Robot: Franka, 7 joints.
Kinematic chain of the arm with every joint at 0, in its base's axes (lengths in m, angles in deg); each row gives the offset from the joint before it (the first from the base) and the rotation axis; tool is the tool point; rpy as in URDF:
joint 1: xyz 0 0 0.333 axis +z
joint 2: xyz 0 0 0 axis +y
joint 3: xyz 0 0 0.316 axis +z
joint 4: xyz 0.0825 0 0 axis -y
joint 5: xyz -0.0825 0 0.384 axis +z
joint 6: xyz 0 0 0 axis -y
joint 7: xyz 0.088 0 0 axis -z
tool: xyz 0 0 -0.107 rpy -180 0 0
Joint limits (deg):
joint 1: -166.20..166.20
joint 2: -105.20..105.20
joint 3: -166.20..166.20
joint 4: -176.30..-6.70
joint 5: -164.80..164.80
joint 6: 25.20..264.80
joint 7: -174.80..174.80
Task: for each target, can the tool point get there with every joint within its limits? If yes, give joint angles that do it. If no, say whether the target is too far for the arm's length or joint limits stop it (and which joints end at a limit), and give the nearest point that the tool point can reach.
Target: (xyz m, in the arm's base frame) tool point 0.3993 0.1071 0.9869
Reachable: yes | joints -74.53 -2.23 102.83 -56.94 -103.53 77.75 2.94
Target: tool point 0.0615 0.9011 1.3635
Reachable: no: too far | nearest point 0.0385 0.5641 0.9782 | short by 0.512 m
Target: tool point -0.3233 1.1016 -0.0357
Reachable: no: too far | nearest point -0.2300 0.7837 0.0707 | short by 0.348 m
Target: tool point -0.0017 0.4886 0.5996
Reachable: yes | joints 89.93 -12.01 -11.78 -126.85 116.48 76.93 -117.74
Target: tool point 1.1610 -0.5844 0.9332
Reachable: no: too far | nearest point 0.6957 -0.3502 0.6927 | short by 0.574 m
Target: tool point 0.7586 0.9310 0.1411
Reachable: no: too far | nearest point 0.5351 0.6567 0.1976 | short by 0.358 m
